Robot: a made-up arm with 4 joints. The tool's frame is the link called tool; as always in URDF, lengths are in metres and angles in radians. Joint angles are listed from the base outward.
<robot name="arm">
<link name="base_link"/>
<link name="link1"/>
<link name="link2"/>
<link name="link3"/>
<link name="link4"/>
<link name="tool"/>
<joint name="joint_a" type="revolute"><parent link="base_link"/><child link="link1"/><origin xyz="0 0 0.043" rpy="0 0 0"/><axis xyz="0 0 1"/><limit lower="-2.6" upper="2.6"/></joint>
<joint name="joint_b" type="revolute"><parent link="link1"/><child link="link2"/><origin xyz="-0.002 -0.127 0.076" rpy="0 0 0"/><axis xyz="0 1 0"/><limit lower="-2.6" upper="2.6"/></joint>
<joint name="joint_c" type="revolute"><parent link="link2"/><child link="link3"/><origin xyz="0.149 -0.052 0.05" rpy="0 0 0"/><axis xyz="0 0 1"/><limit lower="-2.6" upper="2.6"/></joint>
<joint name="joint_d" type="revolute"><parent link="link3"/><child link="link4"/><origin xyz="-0.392 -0.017 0.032" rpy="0 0 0"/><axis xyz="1 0 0"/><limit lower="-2.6" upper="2.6"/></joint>
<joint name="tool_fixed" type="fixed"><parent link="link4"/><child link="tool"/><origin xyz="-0.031 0.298 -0.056" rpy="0 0 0"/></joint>
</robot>
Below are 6 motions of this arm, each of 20 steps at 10 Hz.
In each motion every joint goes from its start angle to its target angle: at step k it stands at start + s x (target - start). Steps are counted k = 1, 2, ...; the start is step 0. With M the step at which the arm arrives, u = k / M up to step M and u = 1 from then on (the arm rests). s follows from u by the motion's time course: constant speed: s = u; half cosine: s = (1 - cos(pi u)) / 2; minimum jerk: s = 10 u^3 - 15 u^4 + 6 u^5.
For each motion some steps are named. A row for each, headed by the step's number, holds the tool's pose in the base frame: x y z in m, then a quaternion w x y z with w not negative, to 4 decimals.
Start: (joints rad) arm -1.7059 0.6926 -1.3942 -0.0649
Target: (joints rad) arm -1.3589 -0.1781 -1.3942 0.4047
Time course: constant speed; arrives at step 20
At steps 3, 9, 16, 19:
3: 0.2601 -0.3330 -0.0450 0.0448 0.0360 0.2723 -0.9605
9: 0.2952 -0.3529 0.0804 0.0964 0.0187 0.0770 -0.9922
16: 0.3343 -0.3073 0.2402 0.1570 0.0246 -0.1548 -0.9751
19: 0.3444 -0.2651 0.3057 0.1806 0.0355 -0.2518 -0.9501

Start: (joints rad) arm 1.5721 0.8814 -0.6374 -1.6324
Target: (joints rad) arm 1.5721 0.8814 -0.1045 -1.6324
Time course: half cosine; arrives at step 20
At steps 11, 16, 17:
11: 0.1290 -0.3440 0.2008 0.2508 -0.7735 -0.2138 0.5413
16: 0.2041 -0.3453 0.2026 0.2342 -0.7226 -0.2389 0.6049
17: 0.2136 -0.3449 0.2021 0.2320 -0.7158 -0.2419 0.6126

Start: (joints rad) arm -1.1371 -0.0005 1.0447 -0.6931
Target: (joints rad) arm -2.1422 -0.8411 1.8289 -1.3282
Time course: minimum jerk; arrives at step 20
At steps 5, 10, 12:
5: -0.5186 -0.0029 -0.0596 0.9114 -0.4070 0.0060 -0.0596
10: -0.5897 -0.0388 -0.0640 0.7503 -0.6536 0.0420 -0.0899
12: -0.6310 -0.0338 -0.0081 0.6550 -0.7457 0.0933 -0.0786

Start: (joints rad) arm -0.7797 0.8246 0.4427 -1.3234
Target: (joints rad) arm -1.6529 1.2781 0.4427 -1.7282
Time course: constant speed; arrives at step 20
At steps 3, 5, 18, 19, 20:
3: -0.4903 0.0195 0.1563 0.8481 -0.3518 0.3926 0.0537
5: -0.4932 0.0517 0.1664 0.8441 -0.3350 0.4169 0.0370
18: -0.4586 0.2574 0.2268 0.8235 -0.1920 0.5308 -0.0568
19: -0.4524 0.2723 0.2309 0.8225 -0.1793 0.5360 -0.0634
20: -0.4457 0.2870 0.2348 0.8216 -0.1665 0.5407 -0.0699

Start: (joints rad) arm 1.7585 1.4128 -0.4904 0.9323
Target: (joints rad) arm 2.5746 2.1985 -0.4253 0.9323
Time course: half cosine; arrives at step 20
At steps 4, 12, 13, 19, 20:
4: -0.2648 0.2121 0.2721 0.7918 -0.2967 0.4484 0.2899
12: -0.3522 0.1134 0.1529 0.6695 -0.5640 0.3506 0.3328
13: -0.3588 0.0948 0.1362 0.6531 -0.5945 0.3296 0.3338
19: -0.3682 0.0195 0.0740 0.5939 -0.6946 0.2382 0.3288
20: -0.3681 0.0177 0.0725 0.5926 -0.6966 0.2359 0.3285

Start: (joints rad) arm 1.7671 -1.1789 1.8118 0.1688
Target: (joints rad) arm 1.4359 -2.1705 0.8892 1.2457
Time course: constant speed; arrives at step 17
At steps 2, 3, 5, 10, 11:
2: 0.6490 -0.0325 0.0762 0.1150 0.0095 0.4806 -0.8693
3: 0.6380 -0.0673 0.0514 0.0860 -0.0034 0.4778 -0.8742
5: 0.6090 -0.1268 0.0005 0.0351 -0.0359 0.4716 -0.8804
10: 0.5148 -0.2164 -0.1230 0.0421 0.1444 -0.4564 0.8770
11: 0.4953 -0.2248 -0.1456 0.0478 0.1684 -0.4538 0.8737

